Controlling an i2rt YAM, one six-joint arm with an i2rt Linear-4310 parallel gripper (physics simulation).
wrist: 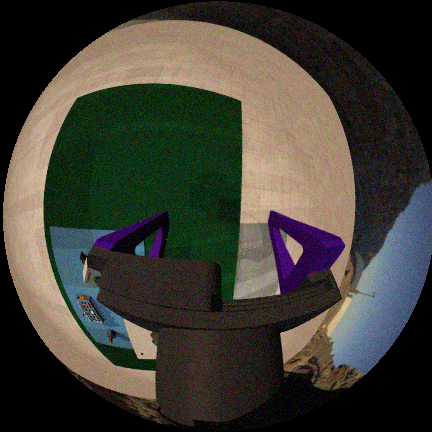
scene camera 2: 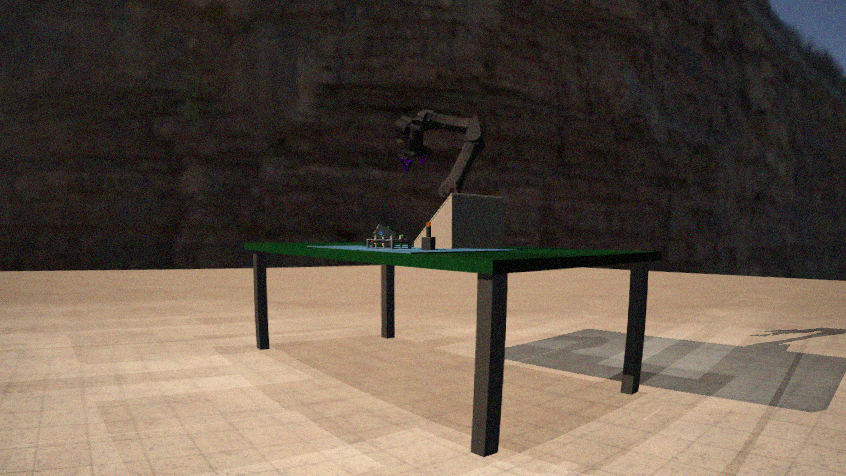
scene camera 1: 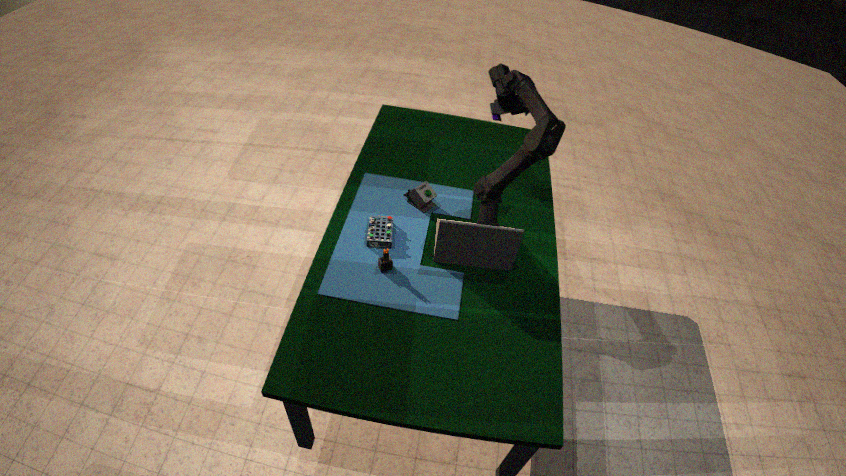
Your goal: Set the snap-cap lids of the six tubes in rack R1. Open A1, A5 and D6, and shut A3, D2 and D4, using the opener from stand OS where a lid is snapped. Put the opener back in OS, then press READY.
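Where they show: gripper, fingertip midpoint: point(wrist: 218, 216) point(scene camera 2: 414, 168) point(scene camera 1: 513, 117); arm's base at its link origin: point(scene camera 2: 467, 215) point(scene camera 1: 486, 224).
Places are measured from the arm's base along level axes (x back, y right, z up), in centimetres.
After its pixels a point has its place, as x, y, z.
My gripper point(wrist: 218, 216) @[4.5, 39.7, 21.0] point(scene camera 2: 414, 162) @[4.5, 39.7, 21.0] is open and empty, its purple fingers wide apart. It hangs high over the far end of the table in scene camera 1, well away from the rack. The rack R1 point(scene camera 1: 379, 243) @[-35.4, -6.3, -11.6] point(wrist: 90, 308) @[-33.8, 0.8, -8.7] is a small grey grid on the blue mat, with tubes and small coloured lids; which lids are open is too small to tell. The opener point(scene camera 1: 385, 252) @[-31.2, -17.2, -3.9] point(scene camera 2: 428, 227) @[-31.6, -17.1, -4.9], dark with an orange top, stands upright in the dark stand OS point(scene camera 1: 385, 264) @[-30.8, -18.0, -8.7] point(scene camera 2: 428, 243) @[-32.5, -18.2, -9.9] beside the rack. A grey sloped box with a green button point(scene camera 1: 428, 193) @[-22.2, 17.3, -5.0] stands on the mat's far part.
The blue mat point(scene camera 1: 354, 278) @[-39.9, -23.7, -11.8] point(wrist: 65, 245) @[-39.4, 25.7, -11.8] lies on the green table point(scene camera 1: 354, 361) @[-32.4, -54.0, -12.1] point(wrist: 150, 150) @[-4.8, 57.6, -12.1]. A big grey wedge-shaped base point(scene camera 1: 478, 244) @[-2.1, -8.7, -1.4] point(scene camera 2: 476, 222) @[-3.6, -8.8, -2.9] stands on the table beside the mat, near the arm's foot. The table's edge runs below the gripper in the wrist view.
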